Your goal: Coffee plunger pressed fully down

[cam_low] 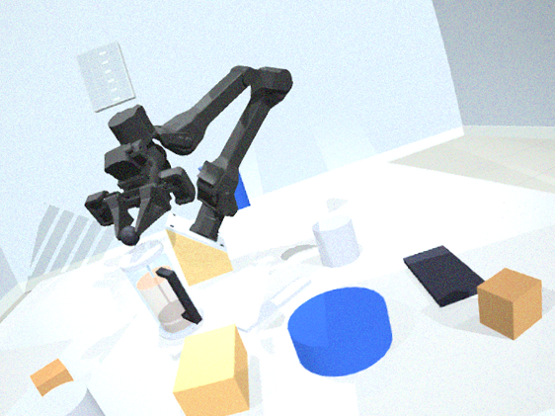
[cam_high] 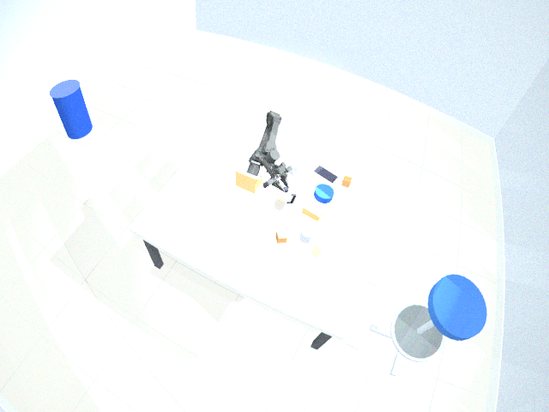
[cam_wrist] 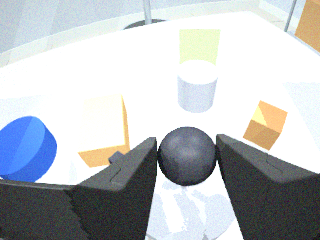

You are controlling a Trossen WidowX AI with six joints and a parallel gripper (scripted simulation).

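The glass coffee press lies 1 cm behind my gripper tip, 2 cm to the left of it and 9 cm below it. The rest, counted from my gripper tip: blue disc (15 cm ahead, 24 cm to the left, 16 cm below); then dark slab (9 cm ahead, 42 cm to the left, 18 cm below); then orange block (16 cm ahead, 8 cm to the left, 16 cm below).
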